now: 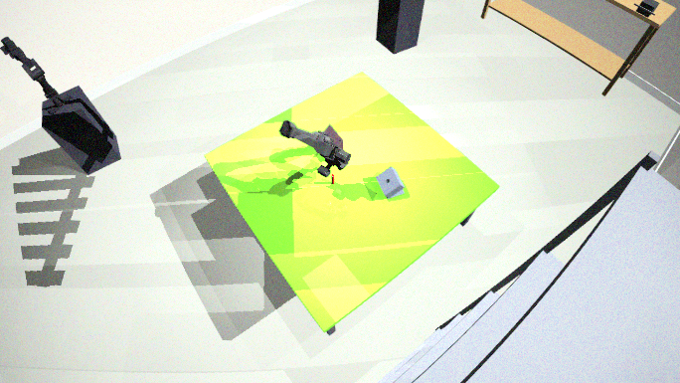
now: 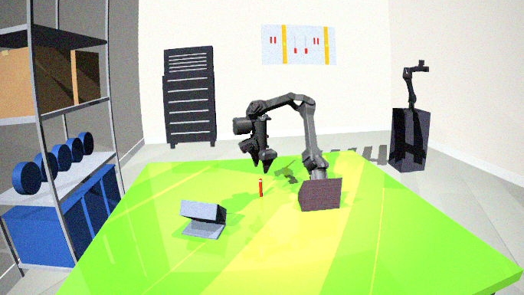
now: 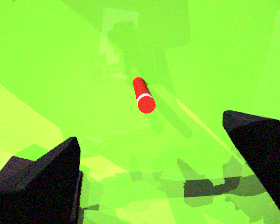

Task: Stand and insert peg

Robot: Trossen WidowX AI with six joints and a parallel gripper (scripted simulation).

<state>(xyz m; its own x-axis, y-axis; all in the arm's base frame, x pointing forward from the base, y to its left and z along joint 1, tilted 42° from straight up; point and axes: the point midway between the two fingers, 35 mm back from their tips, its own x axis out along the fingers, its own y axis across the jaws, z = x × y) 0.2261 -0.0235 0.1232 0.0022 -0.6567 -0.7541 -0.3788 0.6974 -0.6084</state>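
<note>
The red peg lies 60 mm below my gripper tip. Round my gripper tip: grey sloped panel 250 mm to the left, 200 mm ahead, 60 mm below.
</note>
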